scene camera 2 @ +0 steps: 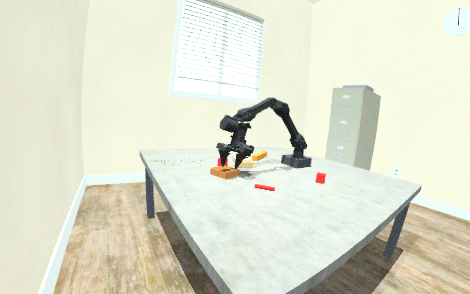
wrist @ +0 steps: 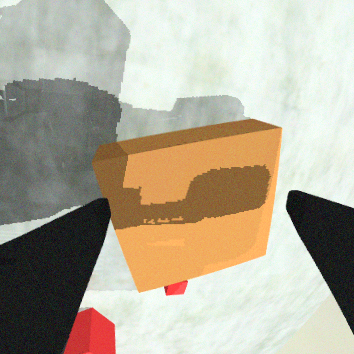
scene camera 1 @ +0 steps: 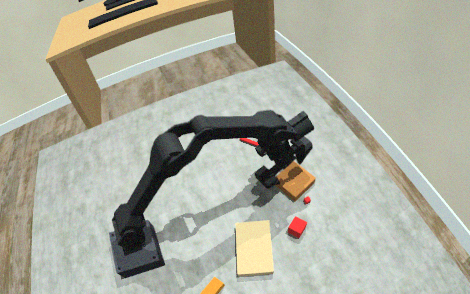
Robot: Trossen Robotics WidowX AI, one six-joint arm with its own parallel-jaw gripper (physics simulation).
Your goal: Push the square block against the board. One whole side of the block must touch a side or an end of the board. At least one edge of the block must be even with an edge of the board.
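Places are measured from the arm's base along level axes (x ahead, y left, z up), in millimetres.
Where they show: gripper, between the fingertips: (scene camera 2: 229, 167) (wrist: 198, 202) (scene camera 1: 289, 173); arm's base, origin of its link: (scene camera 2: 298, 157) (scene camera 1: 134, 239).
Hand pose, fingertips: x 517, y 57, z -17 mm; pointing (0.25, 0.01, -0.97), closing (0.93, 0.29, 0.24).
Note:
Things, the pixels of their top centre, and the offset from my fingertips.
- square block, centre of its top: (wrist: 202, 222) (scene camera 1: 294, 178) (scene camera 2: 225, 168) dy -18, dx +12, dz -9 mm
- board, centre of its top: (scene camera 1: 253, 246) (scene camera 2: 243, 159) dy -182, dx -189, dz -10 mm
- tiny red cube, centre of its top: (wrist: 176, 288) (scene camera 1: 307, 199) dy -97, dx +20, dz -23 mm
- red stick, centre of its top: (scene camera 1: 249, 140) (scene camera 2: 264, 185) dy +200, dx -58, dz -25 mm
- orange bar, centre of its top: (scene camera 2: 260, 153) dy -304, dx -403, dz -8 mm
The square block (scene camera 1: 302, 183) (scene camera 2: 223, 172) (wrist: 175, 262) is orange-brown and lies flat, partly under the gripper's shadow. The board (scene camera 1: 254, 248) (scene camera 2: 247, 164) is a pale yellow rectangle lying flat; a corner of the board (wrist: 321, 336) shows at the lower right in the wrist view. The block is apart from the board and turned at an angle to it. My gripper (scene camera 1: 286, 172) (scene camera 2: 230, 167) (wrist: 198, 202) is open and empty, with its fingertips over or beside two opposite sides of the block. Whether a finger touches the block is unclear.
A red cube (scene camera 1: 297, 227) (wrist: 92, 332) stands between block and board, off to one side. A tiny red cube (scene camera 1: 307, 200) (wrist: 176, 288) is beside the block. A red stick (scene camera 1: 248, 141) (scene camera 2: 264, 187), another red cube (scene camera 2: 320, 178) and an orange bar (scene camera 1: 213, 286) (scene camera 2: 259, 156) lie farther off.

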